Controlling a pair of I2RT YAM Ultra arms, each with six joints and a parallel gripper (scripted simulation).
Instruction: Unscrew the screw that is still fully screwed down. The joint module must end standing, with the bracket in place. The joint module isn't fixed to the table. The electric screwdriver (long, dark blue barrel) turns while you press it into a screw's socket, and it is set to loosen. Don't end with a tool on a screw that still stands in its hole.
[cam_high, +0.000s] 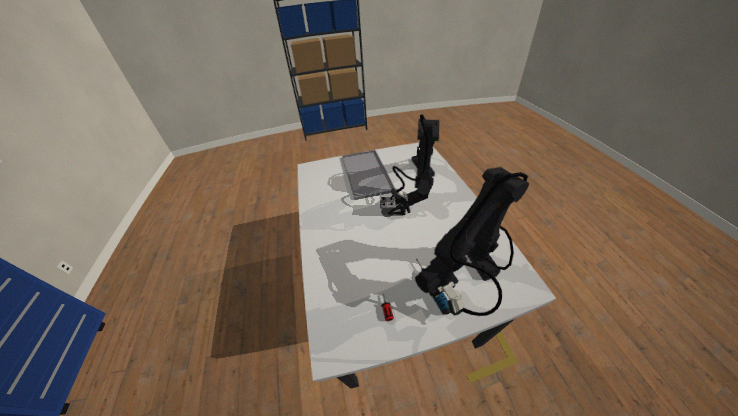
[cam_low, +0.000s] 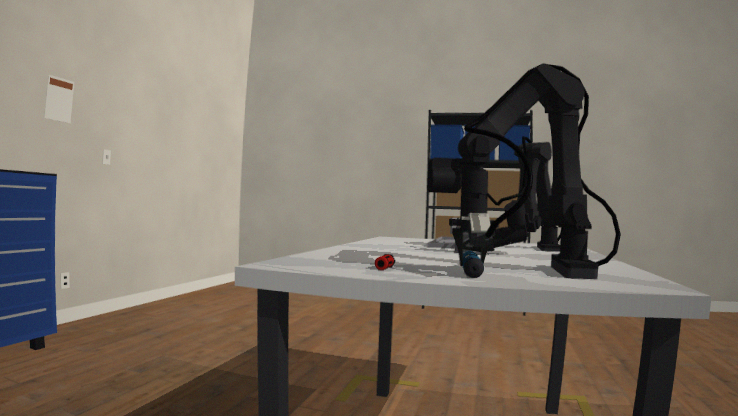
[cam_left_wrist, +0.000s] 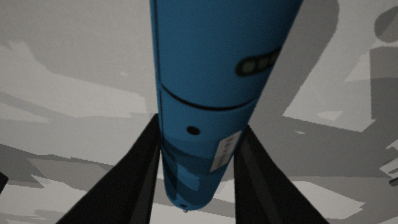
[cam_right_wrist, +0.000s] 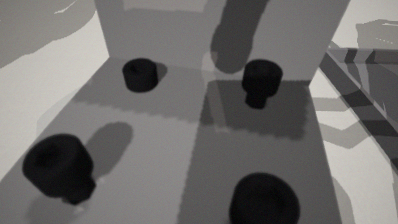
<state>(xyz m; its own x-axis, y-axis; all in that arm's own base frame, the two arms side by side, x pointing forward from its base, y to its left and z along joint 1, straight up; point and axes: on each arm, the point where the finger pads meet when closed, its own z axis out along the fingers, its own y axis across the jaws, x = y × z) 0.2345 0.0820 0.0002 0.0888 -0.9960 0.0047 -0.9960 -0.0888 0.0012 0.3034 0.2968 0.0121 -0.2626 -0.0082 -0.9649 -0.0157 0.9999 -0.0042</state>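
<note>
Now: right hand 1 cm below the joint module. The rest, counted from my right hand: bit (32 cm to the left, 4 cm behind); flat grey tray (34 cm to the right, 4 cm ahead, 2 cm below); grey bracket (5 cm above).
</note>
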